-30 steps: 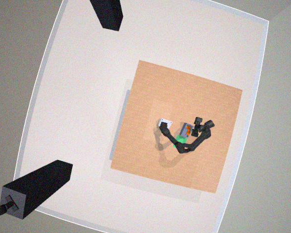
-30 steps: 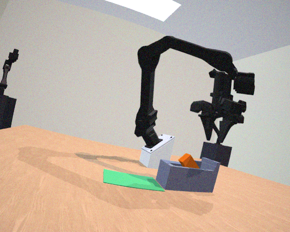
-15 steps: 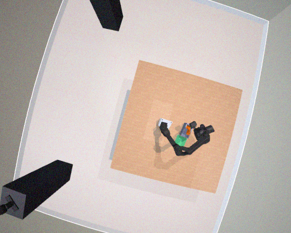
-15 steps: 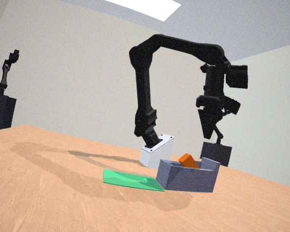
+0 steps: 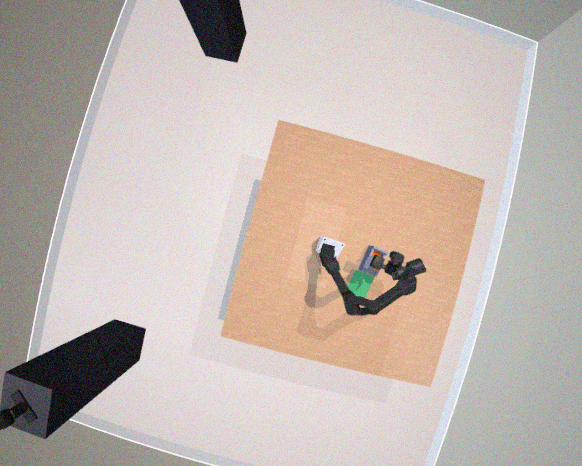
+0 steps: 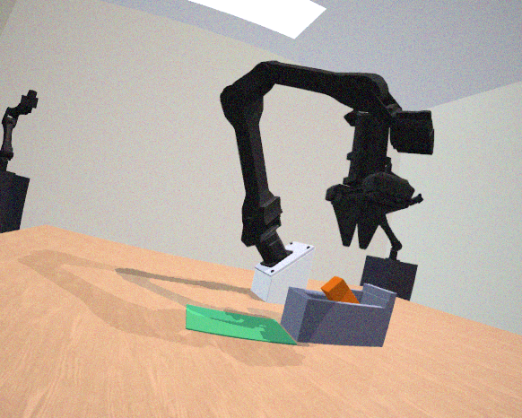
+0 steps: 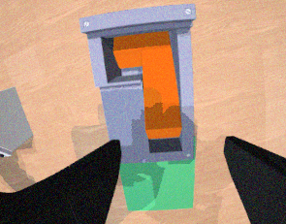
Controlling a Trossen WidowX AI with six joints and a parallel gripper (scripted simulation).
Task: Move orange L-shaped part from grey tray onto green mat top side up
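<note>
My gripper tip is 10 mm past the orange L-shaped part, 30 mm to the right of it and 110 mm above it. Also, from my gripper tip: green mat 40 mm behind, 140 mm to the right, 160 mm below.
</note>
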